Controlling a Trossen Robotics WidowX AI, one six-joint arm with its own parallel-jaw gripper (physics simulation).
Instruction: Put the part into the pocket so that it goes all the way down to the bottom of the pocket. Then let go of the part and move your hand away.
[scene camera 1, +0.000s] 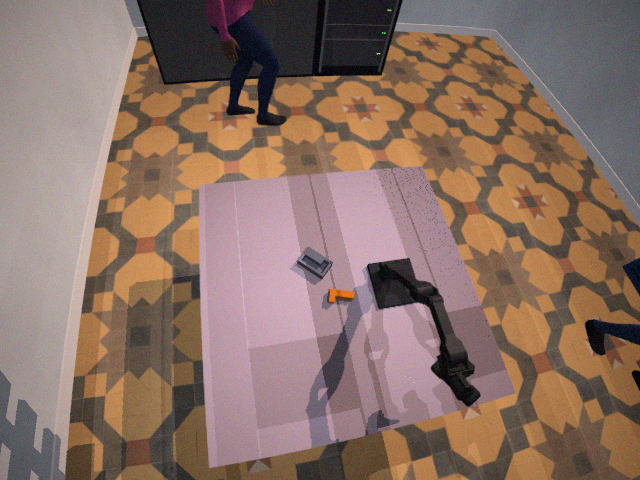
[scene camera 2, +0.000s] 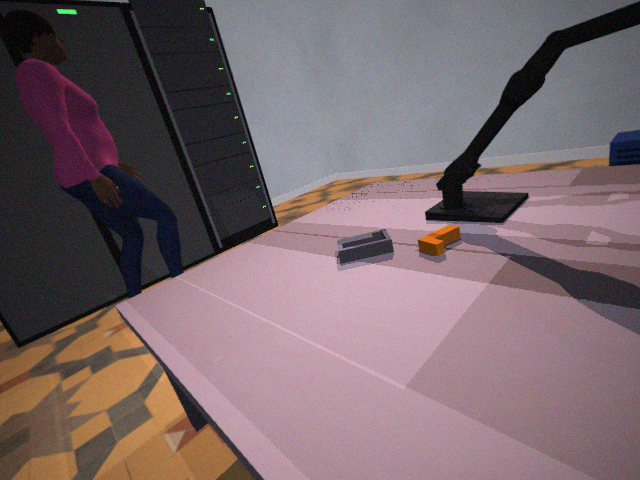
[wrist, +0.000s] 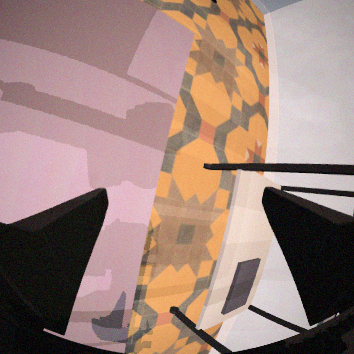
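Pixels of known places: gripper, between the fingertips: (wrist: 186, 195); arm's base, origin of its link: (scene camera 1: 384, 272) (scene camera 2: 453, 205).
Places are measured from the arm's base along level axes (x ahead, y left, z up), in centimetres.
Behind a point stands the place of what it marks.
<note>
The orange L-shaped part (scene camera 1: 338, 295) @(x 25.3, y 2.9, z 0.5 cm) (scene camera 2: 435, 241) @(x 28.7, y 3.4, z 0.6 cm) lies flat on the table, outside the pocket and between the grey block and the arm's base. The grey block with the L-shaped pocket (scene camera 1: 321, 271) @(x 27.6, y -11.3, z -1.9 cm) (scene camera 2: 366, 251) @(x 32.9, y -13.2, z -0.6 cm) sits on the table a short way from the part, apart from it. The pocket is empty. My gripper (wrist: 186, 195) @(x 2.0, y 56.6, z 16.6 cm) is wide open with nothing between its fingers. In scene camera 1 it is held high near the table's edge, far from the part and the block. In scene camera 2 it is out of frame.
The arm's black base plate (scene camera 1: 395, 294) @(x -0.4, y 11.3, z -0.8 cm) (scene camera 2: 485, 211) @(x 5.0, y 9.8, z -0.7 cm) stands on the pink table (scene camera 1: 227, 403) @(x 83.1, y 28.8, z -2.3 cm) (scene camera 2: 310, 361) @(x 69.9, y -4.6, z -2.4 cm), close to the part. A person in pink (scene camera 1: 253, 46) (scene camera 2: 72, 124) stands beyond the table by dark cabinets (scene camera 1: 186, 46) (scene camera 2: 155, 129). A white chair-like object (wrist: 245, 220) stands on the floor.
</note>
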